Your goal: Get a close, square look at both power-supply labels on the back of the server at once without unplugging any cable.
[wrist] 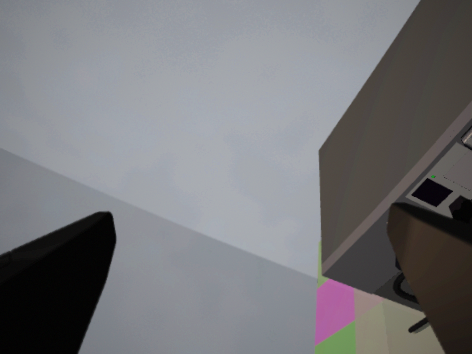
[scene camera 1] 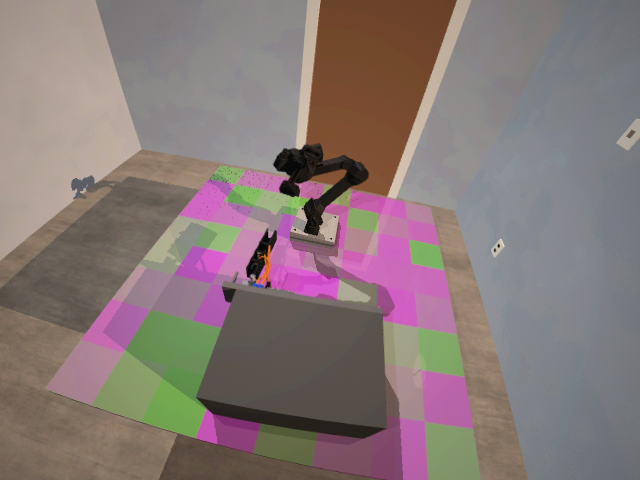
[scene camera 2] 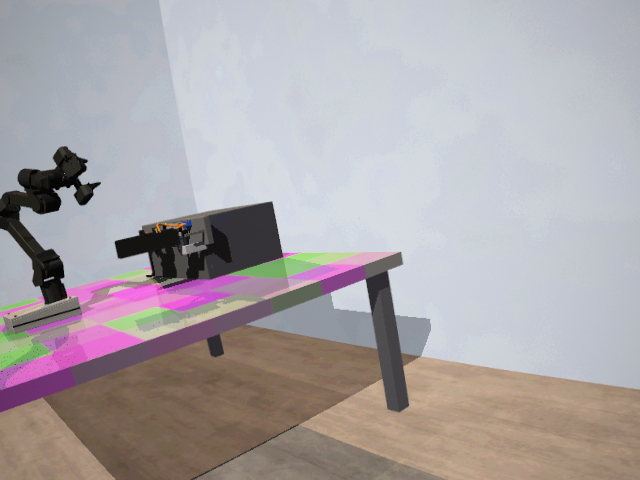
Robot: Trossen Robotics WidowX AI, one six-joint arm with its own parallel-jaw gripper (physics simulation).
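Frame: origin at the arm's base, x ahead, y left, z up, level; millimetres.
Where they show: gripper, fingertip midpoint: (wrist: 252,222) (scene camera 1: 304,185) (scene camera 2: 93,172); arm's base, origin of the base link: (scene camera 1: 311,229) (scene camera 2: 55,300).
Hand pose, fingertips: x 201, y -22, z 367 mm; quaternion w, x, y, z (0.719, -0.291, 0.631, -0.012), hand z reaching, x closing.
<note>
Each offset is from my fingertips to the centre of the thing. "spot": to the spot under its first point. Level surfaces: height alone.
The server (scene camera 1: 294,352) (scene camera 2: 244,235) (wrist: 368,158) is a grey box on the checkered pink and green table {415 mm down} (scene camera 1: 175,333) (scene camera 2: 223,305). Its back panel {spot: 198 mm ahead, 118 mm right, 294 mm down} (scene camera 2: 182,248) faces my arm and carries orange cables {spot: 161 mm ahead, 72 mm right, 238 mm down} (scene camera 1: 266,267) (scene camera 2: 166,225) and a black cable bracket {102 mm ahead, 108 mm right, 244 mm down} (scene camera 1: 262,252) (scene camera 2: 139,245). I cannot make out the power-supply labels in any view. My gripper (scene camera 1: 290,189) (scene camera 2: 86,177) is open and empty, held high above the table, apart from the server's back. The wrist view shows one black finger (wrist: 83,274), mostly wall, and only the server's top corner at the right edge.
My arm's base plate (scene camera 1: 328,233) is bolted to the table behind the server. A brown door (scene camera 1: 375,90) stands behind it. A wall outlet (scene camera 1: 497,248) is on the right wall. The table's leg (scene camera 2: 390,343) stands at its near corner.
</note>
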